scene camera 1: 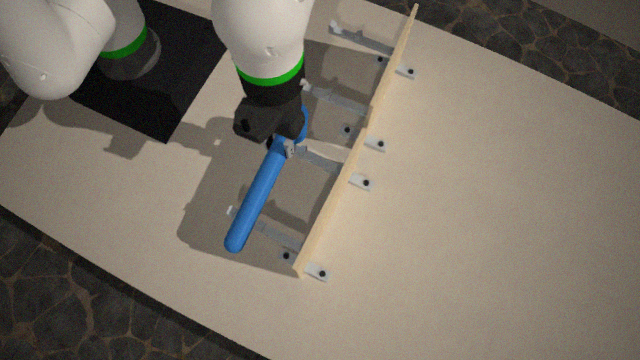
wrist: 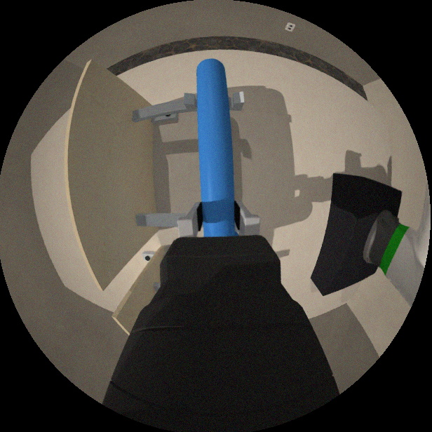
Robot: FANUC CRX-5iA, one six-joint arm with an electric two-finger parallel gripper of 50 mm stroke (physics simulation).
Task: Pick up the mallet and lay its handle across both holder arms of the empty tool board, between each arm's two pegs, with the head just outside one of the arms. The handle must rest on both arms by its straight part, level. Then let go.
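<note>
The blue mallet's handle lies over both holder arms of the nearer tool board. In the wrist view the handle crosses the far holder arm between its two pegs. The other holder arm is partly hidden by a finger, so its outer peg does not show. The mallet's head is mostly hidden behind the gripper body, beyond that arm. My gripper is shut on the handle near the head. Whether the handle touches the arms is unclear.
A second board stands in line beyond the head, with two holder arms; one of them is close to the gripper and head. The black base plate lies on the robot's side. Small feet brace the boards.
</note>
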